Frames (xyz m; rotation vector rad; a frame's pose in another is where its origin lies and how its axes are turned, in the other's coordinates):
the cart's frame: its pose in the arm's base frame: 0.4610 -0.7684 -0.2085 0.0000 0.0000 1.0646
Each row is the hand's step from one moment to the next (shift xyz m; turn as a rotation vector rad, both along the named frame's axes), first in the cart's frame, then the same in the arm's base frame.
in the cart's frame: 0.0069 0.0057 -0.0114 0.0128 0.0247 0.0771
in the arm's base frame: -0.0016 0.0088 -0.0114 -0.0154 0.0232 0.0771
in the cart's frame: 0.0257 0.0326 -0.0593 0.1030 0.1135 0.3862
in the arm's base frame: -0.0161 0.0383 -0.0593 -0.0493 0.1451 0.3862
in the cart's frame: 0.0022 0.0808 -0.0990 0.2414 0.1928 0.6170
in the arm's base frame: -0.0696 0.0411 -0.0990 -0.0516 0.3046 0.6170
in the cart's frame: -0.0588 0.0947 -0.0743 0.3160 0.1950 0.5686
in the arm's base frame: -0.1113 -0.0055 -0.0743 -0.0173 0.3709 0.5686
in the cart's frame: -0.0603 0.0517 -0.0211 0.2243 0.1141 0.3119
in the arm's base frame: -0.0745 -0.0277 -0.0211 0.0090 0.2515 0.3119
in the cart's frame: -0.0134 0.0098 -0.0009 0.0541 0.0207 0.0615
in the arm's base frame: -0.0151 -0.0070 -0.0009 0.0081 0.0574 0.0615
